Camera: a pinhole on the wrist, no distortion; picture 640 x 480 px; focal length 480.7 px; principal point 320.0 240.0 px. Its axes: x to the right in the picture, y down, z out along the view. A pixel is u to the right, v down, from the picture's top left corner.
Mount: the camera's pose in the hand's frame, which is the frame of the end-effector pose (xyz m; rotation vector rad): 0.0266 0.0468 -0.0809 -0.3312 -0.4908 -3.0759
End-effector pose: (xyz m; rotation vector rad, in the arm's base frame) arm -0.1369 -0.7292 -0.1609 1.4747 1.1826 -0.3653
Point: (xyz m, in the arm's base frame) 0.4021 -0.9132 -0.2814
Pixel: 230.8 140.1
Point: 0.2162 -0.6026 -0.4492
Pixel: outside the picture
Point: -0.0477 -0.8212 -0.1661
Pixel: 495.6 378.4
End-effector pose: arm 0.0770 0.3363 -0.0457 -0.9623 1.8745 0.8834
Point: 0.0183 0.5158 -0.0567
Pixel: 523.6 205.6
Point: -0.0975 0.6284 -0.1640
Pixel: 335.8 104.7
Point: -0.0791 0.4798 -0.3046
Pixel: 73.0 226.5
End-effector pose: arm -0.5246 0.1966 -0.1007 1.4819 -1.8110 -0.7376
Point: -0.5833 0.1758 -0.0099
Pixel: 331.5 74.9
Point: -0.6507 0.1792 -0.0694
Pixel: 389.6 247.6
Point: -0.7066 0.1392 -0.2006
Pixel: 359.8 447.5
